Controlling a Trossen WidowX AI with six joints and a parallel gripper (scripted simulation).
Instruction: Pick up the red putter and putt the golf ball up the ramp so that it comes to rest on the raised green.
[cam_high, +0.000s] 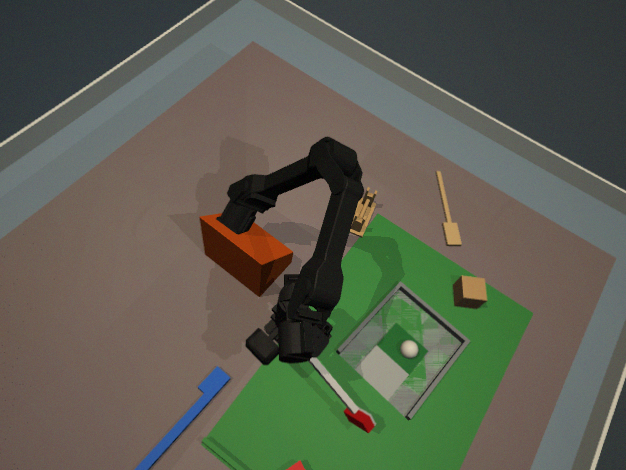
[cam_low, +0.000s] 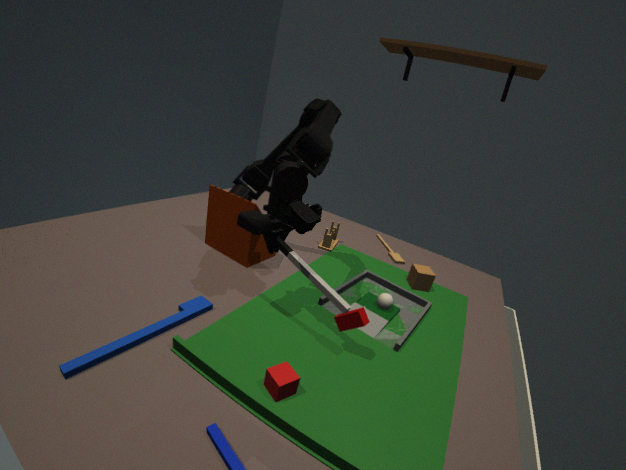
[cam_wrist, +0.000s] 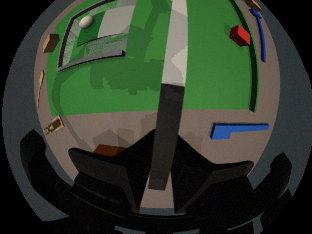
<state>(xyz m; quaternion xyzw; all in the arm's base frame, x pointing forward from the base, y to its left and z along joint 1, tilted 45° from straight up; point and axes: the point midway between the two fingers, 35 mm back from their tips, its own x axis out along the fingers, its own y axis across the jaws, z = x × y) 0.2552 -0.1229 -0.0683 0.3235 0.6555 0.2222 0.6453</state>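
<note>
The red putter lies 120 mm ahead of my gripper tip and 20 mm to the right of it. Round my gripper tip: white golf ball: 240 mm ahead, 170 mm to the left, 90 mm below; then red cube: 190 mm to the right, 180 mm ahead, 100 mm below; then green mat: 220 mm ahead, 120 mm below, 110 mm to the left.
</note>
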